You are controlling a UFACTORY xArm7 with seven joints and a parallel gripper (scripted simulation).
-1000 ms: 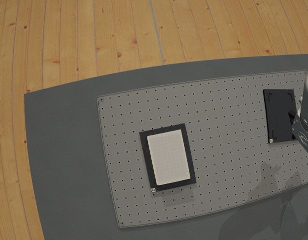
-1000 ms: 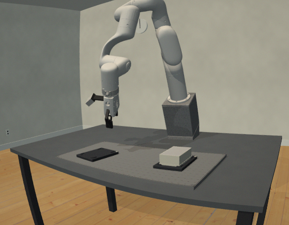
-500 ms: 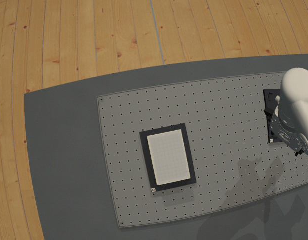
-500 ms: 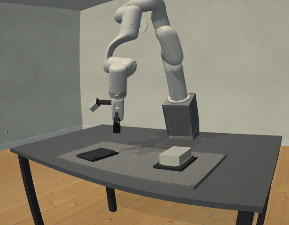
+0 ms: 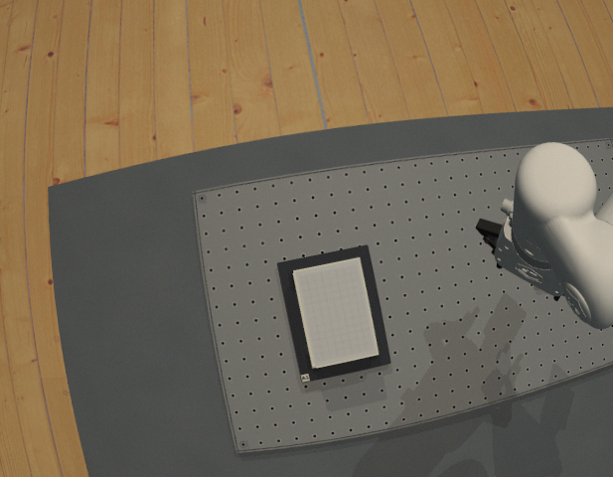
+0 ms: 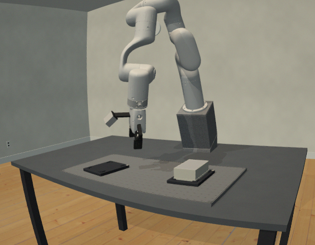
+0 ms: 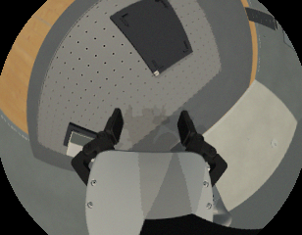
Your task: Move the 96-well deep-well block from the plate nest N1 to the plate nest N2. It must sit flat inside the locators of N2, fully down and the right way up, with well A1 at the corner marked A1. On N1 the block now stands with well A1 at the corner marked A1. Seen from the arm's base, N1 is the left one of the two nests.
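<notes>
My gripper is now 24 cm to the right of the deep-well block, 9 cm above it and 5 cm short of it. From my hand the other things lie so: nest N2 (13 cm to the right, 12 cm below, 3 cm ahead); A1 label (31 cm to the left, 11 cm below, 2 cm behind); nest N1 (24 cm to the left, 12 cm below, 5 cm ahead).
</notes>
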